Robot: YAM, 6 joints.
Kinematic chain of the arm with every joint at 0, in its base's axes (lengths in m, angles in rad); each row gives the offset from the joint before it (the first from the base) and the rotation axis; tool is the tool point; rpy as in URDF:
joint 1: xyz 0 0 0.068 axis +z
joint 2: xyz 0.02 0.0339 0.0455 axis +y
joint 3: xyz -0.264 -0.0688 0 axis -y
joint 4: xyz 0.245 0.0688 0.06 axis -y
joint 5: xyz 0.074 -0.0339 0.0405 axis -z
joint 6: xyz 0.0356 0 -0.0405 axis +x
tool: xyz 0 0 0 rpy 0 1.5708 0
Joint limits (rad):
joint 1: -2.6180..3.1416
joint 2: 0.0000..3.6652
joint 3: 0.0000..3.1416
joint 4: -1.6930..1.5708
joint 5: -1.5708..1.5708
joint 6: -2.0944..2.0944
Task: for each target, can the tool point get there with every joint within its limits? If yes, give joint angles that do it. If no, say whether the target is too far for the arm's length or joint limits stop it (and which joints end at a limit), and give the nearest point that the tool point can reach.
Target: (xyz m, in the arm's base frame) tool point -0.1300 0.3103 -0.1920
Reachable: yes | joints 2.0418 2.9844 1.3643 0.1189 0.7764 -0.6462
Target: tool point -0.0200 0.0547 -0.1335
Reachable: yes | joints 2.1369 3.0279 0.4572 0.4975 0.3585 0.0056
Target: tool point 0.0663 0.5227 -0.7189
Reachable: no: too far | nearest point 0.0481 0.3792 -0.3548 | short by 0.392 m
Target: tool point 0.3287 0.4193 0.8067
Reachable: no: too far | nearest point 0.2420 0.3087 0.6166 | short by 0.236 m
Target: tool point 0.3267 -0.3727 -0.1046
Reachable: yes | joints -0.9071 3.2346 2.5895 -1.1331 -0.8930 -0.4412
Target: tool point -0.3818 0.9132 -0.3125
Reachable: no: too far | nearest point -0.2287 0.5471 -0.1382 | short by 0.433 m
